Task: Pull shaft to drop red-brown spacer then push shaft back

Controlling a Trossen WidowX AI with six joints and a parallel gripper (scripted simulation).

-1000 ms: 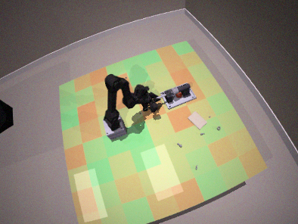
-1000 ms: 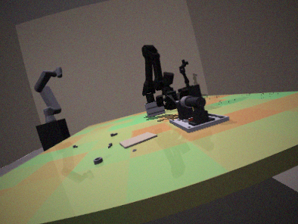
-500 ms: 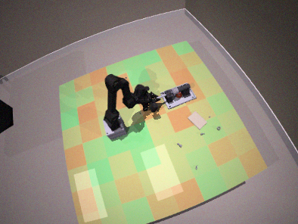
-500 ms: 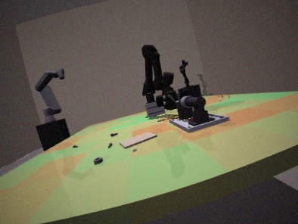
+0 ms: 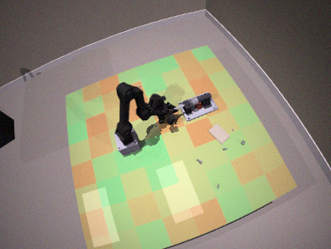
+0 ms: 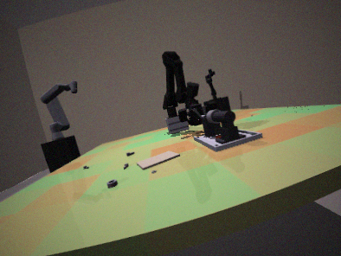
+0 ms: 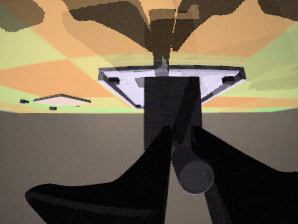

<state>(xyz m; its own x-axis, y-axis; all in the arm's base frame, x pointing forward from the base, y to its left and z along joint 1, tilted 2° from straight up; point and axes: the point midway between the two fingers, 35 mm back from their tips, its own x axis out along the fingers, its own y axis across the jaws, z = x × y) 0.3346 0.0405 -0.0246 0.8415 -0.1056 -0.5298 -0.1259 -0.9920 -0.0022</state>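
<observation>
My gripper tip is 50 mm short of the shaft, 20 mm below it and 10 mm to the left of it. The rest, counted from my gripper tip: flat tan plate: 260 mm to the right, 150 mm ahead, 60 mm below; then red-brown spacer: 150 mm ahead, 50 mm below, 20 mm to the right.
</observation>
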